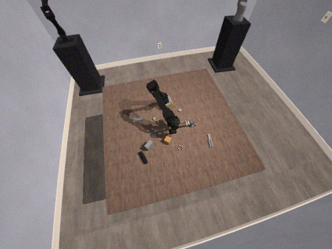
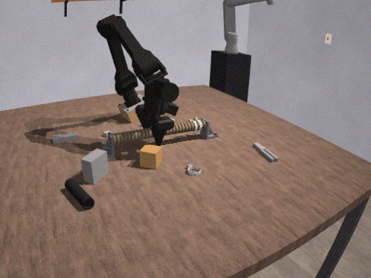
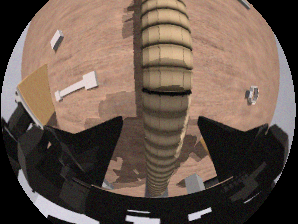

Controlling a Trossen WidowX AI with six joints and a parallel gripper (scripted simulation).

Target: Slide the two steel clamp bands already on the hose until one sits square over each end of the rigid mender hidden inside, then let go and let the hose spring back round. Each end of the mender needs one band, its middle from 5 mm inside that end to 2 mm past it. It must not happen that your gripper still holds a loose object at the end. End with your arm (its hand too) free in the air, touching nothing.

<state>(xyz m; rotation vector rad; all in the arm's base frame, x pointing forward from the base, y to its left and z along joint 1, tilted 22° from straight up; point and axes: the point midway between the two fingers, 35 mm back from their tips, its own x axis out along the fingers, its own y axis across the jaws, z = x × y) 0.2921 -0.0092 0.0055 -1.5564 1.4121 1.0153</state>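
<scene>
My hand is 11 cm short of the orange cube, 5 cm to the left of it and 3 cm above it. From my hand the other things lie so: grey cube: 22 cm to the right, 13 cm ahead, 2 cm below; then black cylinder: 28 cm to the right, 22 cm ahead, 4 cm below.
</scene>
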